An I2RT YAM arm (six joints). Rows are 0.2 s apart.
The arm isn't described. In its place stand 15 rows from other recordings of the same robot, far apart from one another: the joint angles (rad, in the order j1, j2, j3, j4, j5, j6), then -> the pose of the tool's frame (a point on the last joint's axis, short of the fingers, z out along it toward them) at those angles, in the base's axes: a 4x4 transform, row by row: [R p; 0 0 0 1], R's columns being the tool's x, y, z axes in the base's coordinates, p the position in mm.
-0.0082, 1.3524, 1.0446, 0.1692, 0.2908, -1.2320 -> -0.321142, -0.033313, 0.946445, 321.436; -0.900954, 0.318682, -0.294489, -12.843; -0.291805, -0.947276, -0.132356, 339.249; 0, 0, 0, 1
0.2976, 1.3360, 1.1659, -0.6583, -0.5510, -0.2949 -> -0.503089, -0.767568, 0.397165, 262.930; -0.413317, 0.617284, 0.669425, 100.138; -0.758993, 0.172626, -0.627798, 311.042; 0, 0, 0, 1
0.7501, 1.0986, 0.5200, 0.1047, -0.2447, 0.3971 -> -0.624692, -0.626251, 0.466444, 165.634; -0.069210, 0.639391, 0.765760, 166.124; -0.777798, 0.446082, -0.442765, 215.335; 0, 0, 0, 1
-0.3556, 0.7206, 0.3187, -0.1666, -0.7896, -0.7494 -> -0.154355, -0.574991, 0.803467, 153.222; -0.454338, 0.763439, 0.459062, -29.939; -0.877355, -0.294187, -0.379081, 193.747; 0, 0, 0, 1
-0.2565, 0.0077, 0.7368, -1.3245, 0.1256, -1.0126 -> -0.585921, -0.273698, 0.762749, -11.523; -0.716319, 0.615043, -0.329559, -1.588; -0.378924, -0.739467, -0.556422, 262.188; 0, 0, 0, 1
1.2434, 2.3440, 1.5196, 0.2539, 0.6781, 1.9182 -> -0.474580, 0.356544, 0.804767, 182.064; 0.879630, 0.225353, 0.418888, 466.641; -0.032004, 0.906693, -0.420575, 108.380; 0, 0, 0, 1
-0.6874, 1.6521, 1.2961, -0.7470, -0.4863, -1.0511 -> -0.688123, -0.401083, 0.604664, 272.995; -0.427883, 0.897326, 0.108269, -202.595; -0.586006, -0.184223, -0.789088, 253.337; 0, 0, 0, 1
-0.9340, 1.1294, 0.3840, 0.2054, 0.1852, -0.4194 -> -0.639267, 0.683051, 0.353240, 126.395; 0.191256, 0.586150, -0.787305, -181.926; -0.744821, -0.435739, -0.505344, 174.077; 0, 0, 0, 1
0.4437, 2.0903, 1.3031, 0.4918, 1.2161, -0.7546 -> -0.644459, 0.301585, 0.702651, 419.959; -0.569726, 0.423501, -0.704314, 162.647; -0.509984, -0.854221, -0.101108, 186.325; 0, 0, 0, 1
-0.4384, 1.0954, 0.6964, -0.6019, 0.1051, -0.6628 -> -0.892222, -0.095918, 0.441294, 186.076; -0.257546, 0.910769, -0.322754, -91.362; -0.370958, -0.401622, -0.837311, 216.220; 0, 0, 0, 1
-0.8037, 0.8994, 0.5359, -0.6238, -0.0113, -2.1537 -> -0.278573, -0.877447, 0.390493, 115.832; -0.913859, 0.117116, -0.388773, -119.572; 0.295395, -0.465157, -0.834488, 197.708; 0, 0, 0, 1
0.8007, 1.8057, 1.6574, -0.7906, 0.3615, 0.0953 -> -0.609277, -0.470161, 0.638538, 284.735; -0.500370, 0.852653, 0.150376, 275.501; -0.615152, -0.227884, -0.754756, 306.812; 0, 0, 0, 1
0.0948, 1.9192, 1.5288, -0.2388, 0.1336, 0.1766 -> -0.574390, 0.116113, 0.810305, 446.320; 0.120287, 0.991115, -0.056756, 37.675; -0.809696, 0.064869, -0.583254, 259.576; 0, 0, 0, 1
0.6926, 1.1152, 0.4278, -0.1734, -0.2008, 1.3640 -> -0.830135, 0.422175, 0.364203, 151.112; 0.557382, 0.611724, 0.561354, 134.607; 0.014198, 0.669000, -0.743127, 158.914; 0, 0, 0, 1
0.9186, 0.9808, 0.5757, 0.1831, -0.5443, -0.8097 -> 0.622115, -0.777148, 0.094945, 121.198; -0.205980, -0.045467, 0.977499, 189.078; -0.755345, -0.627673, -0.188363, 268.458; 0, 0, 0, 1
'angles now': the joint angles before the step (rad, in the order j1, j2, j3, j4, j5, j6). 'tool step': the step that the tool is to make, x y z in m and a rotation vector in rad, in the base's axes. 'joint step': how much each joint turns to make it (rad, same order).
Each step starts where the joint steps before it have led.
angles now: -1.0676 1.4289 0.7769 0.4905 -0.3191 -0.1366
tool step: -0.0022 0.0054 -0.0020 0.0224 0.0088 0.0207
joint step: -0.0001 -0.0219 -0.0159 -0.0301 -0.0210 -0.0006
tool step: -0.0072 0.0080 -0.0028 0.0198 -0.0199 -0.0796
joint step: 0.0002 -0.0418 -0.0468 0.0102 0.0735 0.0430
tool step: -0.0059 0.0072 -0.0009 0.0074 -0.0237 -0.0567
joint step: 0.0003 -0.0382 -0.0382 0.0132 0.0520 0.0348
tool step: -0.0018 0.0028 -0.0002 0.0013 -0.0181 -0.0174
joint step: 0.0011 -0.0132 -0.0157 0.0141 0.0156 0.0197
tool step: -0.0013 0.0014 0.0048 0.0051 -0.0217 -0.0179
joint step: 0.0002 -0.0164 0.0043 -0.0100 0.0147 0.0244
